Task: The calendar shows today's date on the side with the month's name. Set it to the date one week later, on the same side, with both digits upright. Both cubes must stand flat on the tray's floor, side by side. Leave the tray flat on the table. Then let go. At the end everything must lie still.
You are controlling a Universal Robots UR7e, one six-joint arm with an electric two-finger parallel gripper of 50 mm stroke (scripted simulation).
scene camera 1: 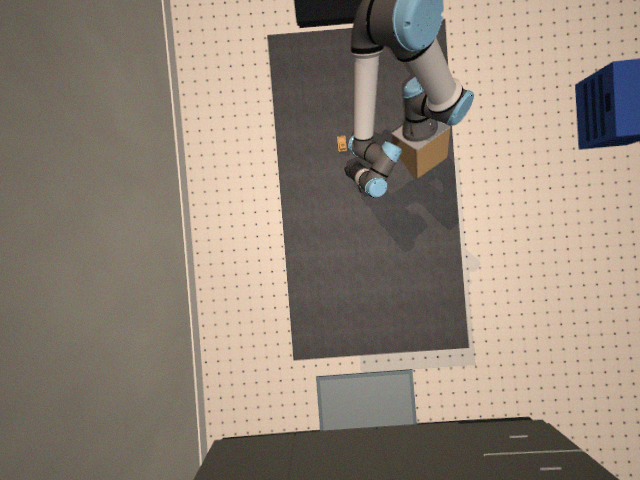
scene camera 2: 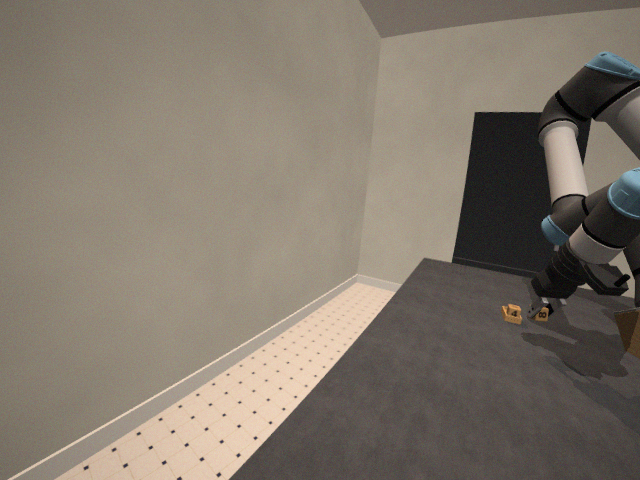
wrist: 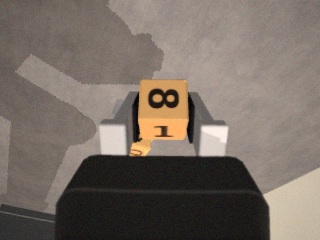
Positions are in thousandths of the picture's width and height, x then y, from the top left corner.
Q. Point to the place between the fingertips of the gripper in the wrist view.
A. At 511,448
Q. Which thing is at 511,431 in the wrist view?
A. A number cube.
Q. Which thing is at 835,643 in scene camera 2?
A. The gripper.
